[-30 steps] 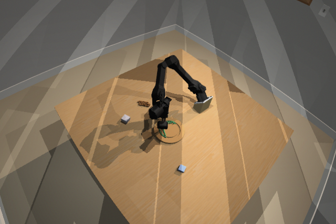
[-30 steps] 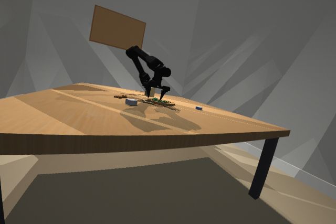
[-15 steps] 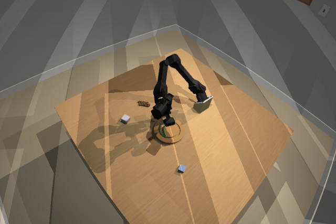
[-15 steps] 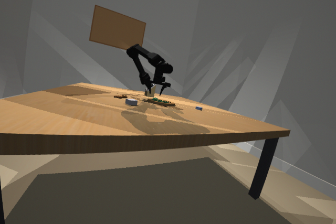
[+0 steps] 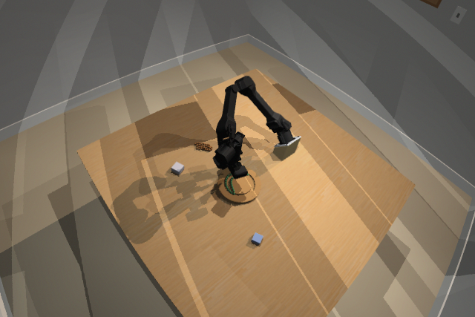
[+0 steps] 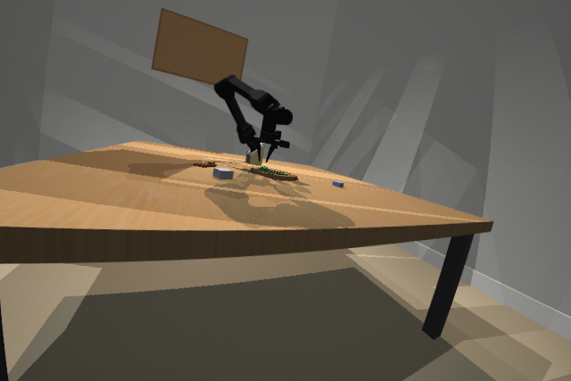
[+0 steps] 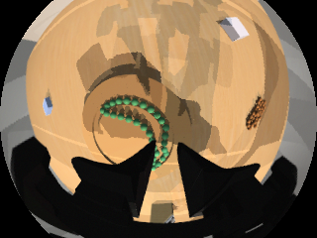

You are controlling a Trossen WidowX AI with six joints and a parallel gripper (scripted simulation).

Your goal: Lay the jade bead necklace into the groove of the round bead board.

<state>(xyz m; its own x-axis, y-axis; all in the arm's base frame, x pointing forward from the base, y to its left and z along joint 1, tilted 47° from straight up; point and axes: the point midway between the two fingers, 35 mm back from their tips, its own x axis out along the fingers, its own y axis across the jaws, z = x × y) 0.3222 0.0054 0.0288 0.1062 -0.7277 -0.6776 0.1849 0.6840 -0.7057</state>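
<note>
Now: the round wooden bead board 10 mm behind my gripper tip, 60 mm to the left of it and 40 mm below it. Also, from my gripper tip: blue block: 80 mm ahead, 320 mm to the left, 40 mm below; then pale grey block: 190 mm ahead, 160 mm to the right, 30 mm below.
</note>
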